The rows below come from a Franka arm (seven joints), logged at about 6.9 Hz.
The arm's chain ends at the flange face. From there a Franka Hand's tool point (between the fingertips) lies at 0.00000 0.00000 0.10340 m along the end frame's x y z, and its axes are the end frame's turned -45 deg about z.
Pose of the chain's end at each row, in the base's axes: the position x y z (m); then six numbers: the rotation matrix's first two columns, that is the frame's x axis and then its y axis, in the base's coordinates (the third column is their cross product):
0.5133 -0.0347 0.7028 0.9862 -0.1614 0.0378 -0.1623 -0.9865 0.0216
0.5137 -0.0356 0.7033 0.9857 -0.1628 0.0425 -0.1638 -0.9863 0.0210
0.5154 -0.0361 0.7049 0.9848 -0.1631 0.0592 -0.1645 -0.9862 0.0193
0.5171 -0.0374 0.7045 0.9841 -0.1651 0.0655 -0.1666 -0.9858 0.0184
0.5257 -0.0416 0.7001 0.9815 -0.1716 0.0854 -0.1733 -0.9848 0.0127
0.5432 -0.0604 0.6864 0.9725 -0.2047 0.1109 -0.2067 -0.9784 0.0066
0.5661 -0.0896 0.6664 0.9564 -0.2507 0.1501 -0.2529 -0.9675 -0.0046
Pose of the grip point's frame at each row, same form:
0.5168 -0.0375 0.5995 0.8121 0.5834 0.0115 0.5826 -0.8117 0.0420
0.5177 -0.0385 0.6000 0.8128 0.5823 0.0152 0.5812 -0.8125 0.0449
0.5211 -0.0391 0.6017 0.8127 0.5820 0.0282 0.5800 -0.8127 0.0555
0.5235 -0.0404 0.6013 0.8137 0.5803 0.0333 0.5781 -0.8138 0.0593
0.5342 -0.0444 0.5971 0.8166 0.5750 0.0514 0.5715 -0.8177 0.0694
0.5543 -0.0634 0.5836 0.8338 0.5471 0.0738 0.5415 -0.8366 0.0831
0.5812 -0.0931 0.5642 0.8551 0.5069 0.1094 0.4974 -0.8614 0.1029

